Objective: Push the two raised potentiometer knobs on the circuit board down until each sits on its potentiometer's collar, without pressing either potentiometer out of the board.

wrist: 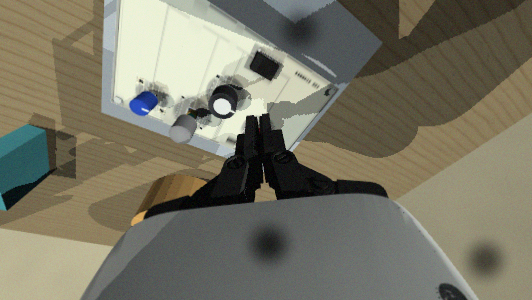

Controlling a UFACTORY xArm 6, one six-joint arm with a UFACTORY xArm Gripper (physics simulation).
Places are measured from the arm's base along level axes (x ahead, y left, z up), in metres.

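Pixels of known places: gripper, between the fingertips: (260, 131).
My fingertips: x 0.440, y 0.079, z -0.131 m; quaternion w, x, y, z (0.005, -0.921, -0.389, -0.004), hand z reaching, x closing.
For each thing: its top centre in the pictures, then the offset to it from my fingertips. "spot": a spot on its surface instead. Level surfaces: height alone.
- pale circuit board, a spot on its surface: (175, 42) spot: dy +0.006, dx -0.078, dz -0.031 m
- blue knob, centre of its top: (139, 107) dy -0.042, dx -0.077, dz -0.011 m
- grey knob, centre of its top: (180, 135) dy -0.037, dx -0.045, dz +0.002 m
- black knob, centre of its top: (222, 106) dy -0.005, dx -0.031, dz -0.009 m
- blue-grey plate, a spot on its surface: (357, 45) spot: dy +0.095, dx +0.043, dz -0.073 m
- wooden table, height of its surface: dz -0.081 m
- black chip, a spot on its surface: (265, 65) spot: dy +0.035, dx -0.022, dz -0.021 m
- teal block, a spot on its surface: (22, 152) spot: dy -0.207, dx -0.172, dz -0.051 m
- orange-brown round object, centre of its top: (174, 230) dy -0.221, dx +0.016, dz -0.022 m
The pale circuit board (175, 42) lies at the upper middle of the wrist view. A blue knob (143, 103) stands at its left, a grey knob (183, 128) near its lower edge, and a black knob (222, 102) with a white top near its middle. Which knobs are raised is not clear from this angle. My gripper (260, 131) is shut, with nothing between the fingers. Its tips show over the board's lower right part, right of the black knob. A speck of red shows behind the fingers; the rest of that part is hidden. Height above the board cannot be told.
The board lies on a blue-grey plate (357, 45) on the wooden table (75, 20). A black chip (265, 65) sits on the board. A teal block (22, 152) stands at the left. An orange-brown round object (167, 192) is partly hidden behind the gripper's left side.
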